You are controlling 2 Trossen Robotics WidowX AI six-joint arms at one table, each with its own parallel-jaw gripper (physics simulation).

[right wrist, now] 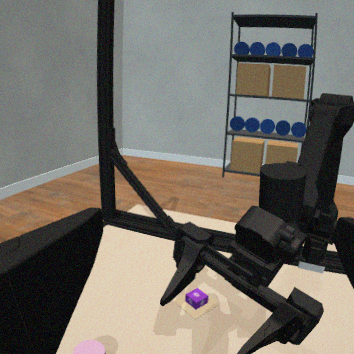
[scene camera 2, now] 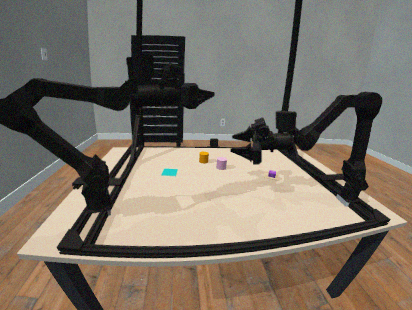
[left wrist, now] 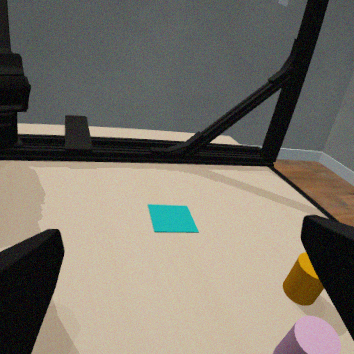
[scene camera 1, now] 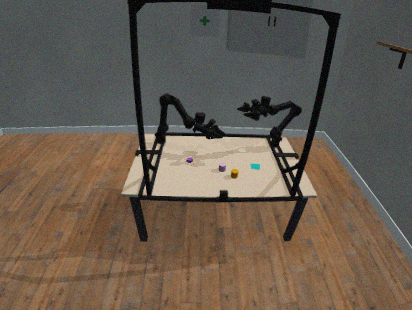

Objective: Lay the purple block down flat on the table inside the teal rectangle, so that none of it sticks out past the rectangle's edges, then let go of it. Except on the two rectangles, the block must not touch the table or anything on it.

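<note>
The small purple block lies on a pale yellow rectangle. The flat teal rectangle lies on the table, and no block is on it. My left gripper is open and empty, above the table and apart from the block. The block does not show in the left wrist view. My right gripper is open and empty, high above the table.
A pink cylinder and an orange cylinder stand between the block and the teal rectangle, the orange one nearer the table's front edge in scene camera 1. Black frame rails border the table.
</note>
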